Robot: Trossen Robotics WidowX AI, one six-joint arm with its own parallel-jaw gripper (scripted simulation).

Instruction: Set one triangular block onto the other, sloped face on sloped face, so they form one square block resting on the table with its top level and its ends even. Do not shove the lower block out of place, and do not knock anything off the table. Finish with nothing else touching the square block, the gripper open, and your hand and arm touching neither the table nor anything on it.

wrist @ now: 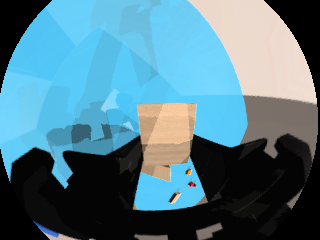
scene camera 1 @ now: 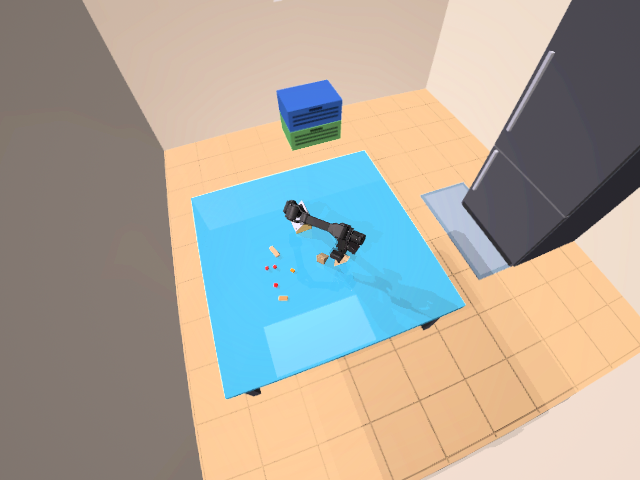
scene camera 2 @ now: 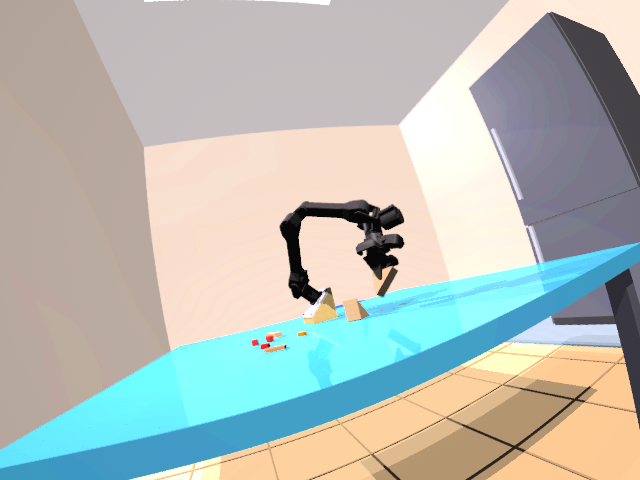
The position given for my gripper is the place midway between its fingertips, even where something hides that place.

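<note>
My gripper point(scene camera 2: 384, 281) is visible, and the wrist view point(wrist: 164, 136) also shows it.
</note>
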